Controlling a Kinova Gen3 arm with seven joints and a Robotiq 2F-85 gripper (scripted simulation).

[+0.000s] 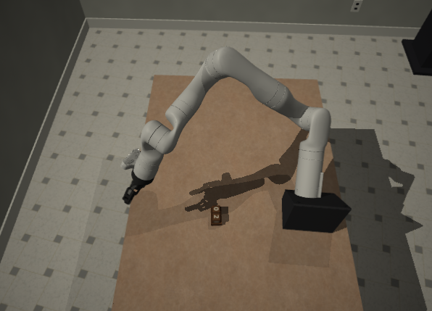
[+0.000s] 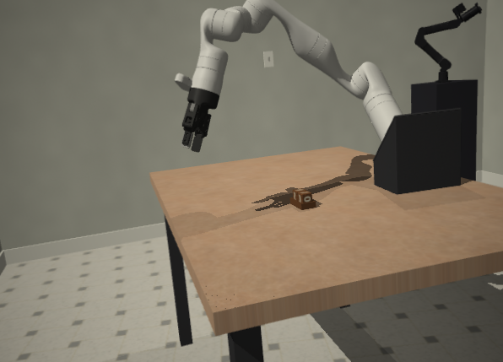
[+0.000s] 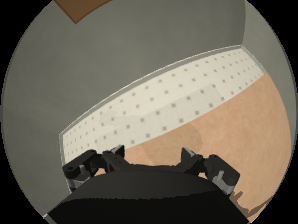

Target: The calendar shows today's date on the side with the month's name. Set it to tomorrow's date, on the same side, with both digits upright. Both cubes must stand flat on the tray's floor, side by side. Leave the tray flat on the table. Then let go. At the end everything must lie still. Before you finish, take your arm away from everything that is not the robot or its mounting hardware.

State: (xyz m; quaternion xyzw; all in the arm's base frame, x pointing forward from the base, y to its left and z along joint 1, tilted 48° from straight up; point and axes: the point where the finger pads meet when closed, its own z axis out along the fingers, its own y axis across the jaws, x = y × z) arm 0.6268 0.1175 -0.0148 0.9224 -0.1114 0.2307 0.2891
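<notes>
The tray lies 29 cm behind my hand, 2 cm to the right of it and 19 cm below it.
</notes>
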